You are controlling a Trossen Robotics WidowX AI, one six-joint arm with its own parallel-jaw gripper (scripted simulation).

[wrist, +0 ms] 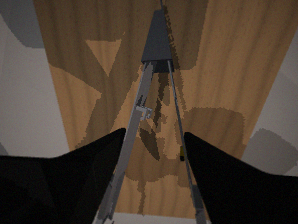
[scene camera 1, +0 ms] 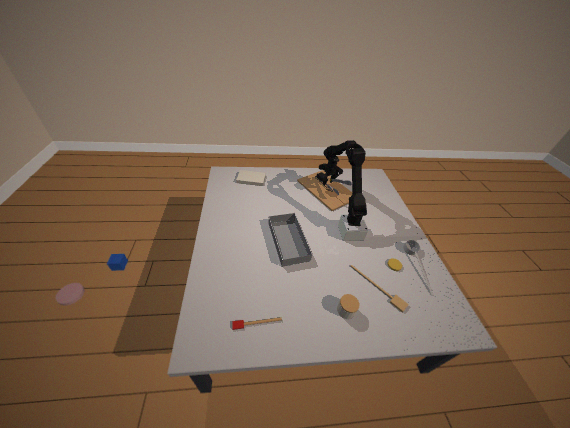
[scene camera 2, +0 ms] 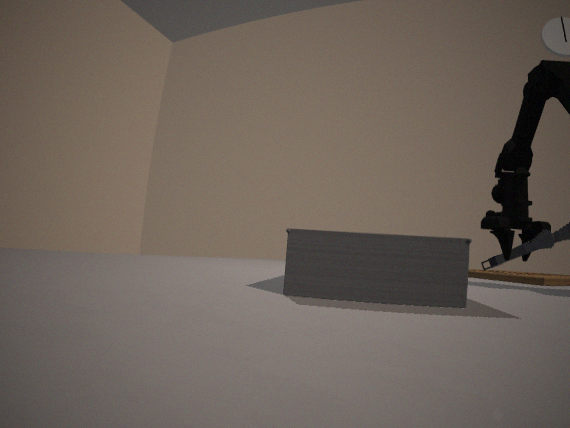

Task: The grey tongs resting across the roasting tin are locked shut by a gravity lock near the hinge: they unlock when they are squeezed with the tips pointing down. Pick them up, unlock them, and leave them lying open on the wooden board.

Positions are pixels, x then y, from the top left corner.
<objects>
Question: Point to a wooden board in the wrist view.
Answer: At 225, 65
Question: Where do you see a roasting tin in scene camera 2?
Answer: At 382, 268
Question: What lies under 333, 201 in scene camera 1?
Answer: A wooden board.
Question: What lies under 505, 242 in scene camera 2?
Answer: My gripper.
</objects>
